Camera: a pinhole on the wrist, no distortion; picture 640 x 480 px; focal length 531.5 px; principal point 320.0 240.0 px. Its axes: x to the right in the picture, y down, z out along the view. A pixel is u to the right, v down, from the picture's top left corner.
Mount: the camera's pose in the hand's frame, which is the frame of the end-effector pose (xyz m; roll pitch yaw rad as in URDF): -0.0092 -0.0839 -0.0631 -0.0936 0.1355 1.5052
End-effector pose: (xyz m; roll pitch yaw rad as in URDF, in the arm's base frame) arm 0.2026 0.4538 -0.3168 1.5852 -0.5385 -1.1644
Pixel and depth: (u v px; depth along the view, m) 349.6 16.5 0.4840
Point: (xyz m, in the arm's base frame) -0.1384 0.1596 -0.2432
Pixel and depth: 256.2 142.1 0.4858
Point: -0.1645 0.2161 -0.3713
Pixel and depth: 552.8 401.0 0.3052
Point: -0.0517 0.5067 -0.2977
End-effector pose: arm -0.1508 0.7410 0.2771 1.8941 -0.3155 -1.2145
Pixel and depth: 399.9 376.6 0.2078
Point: -0.2816 0.7507 0.1939
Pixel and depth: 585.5 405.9 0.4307
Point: -0.5578 0.7851 0.3061
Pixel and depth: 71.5 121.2 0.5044
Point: -0.4422 0.4576 -0.0803
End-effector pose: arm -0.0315 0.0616 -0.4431 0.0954 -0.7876 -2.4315
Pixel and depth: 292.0 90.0 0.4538
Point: 0.0802 0.2742 -0.1103
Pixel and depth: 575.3 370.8 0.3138
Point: 0.2062 0.1449 -0.3545
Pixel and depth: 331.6 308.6 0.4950
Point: 0.2267 0.3366 -0.2303
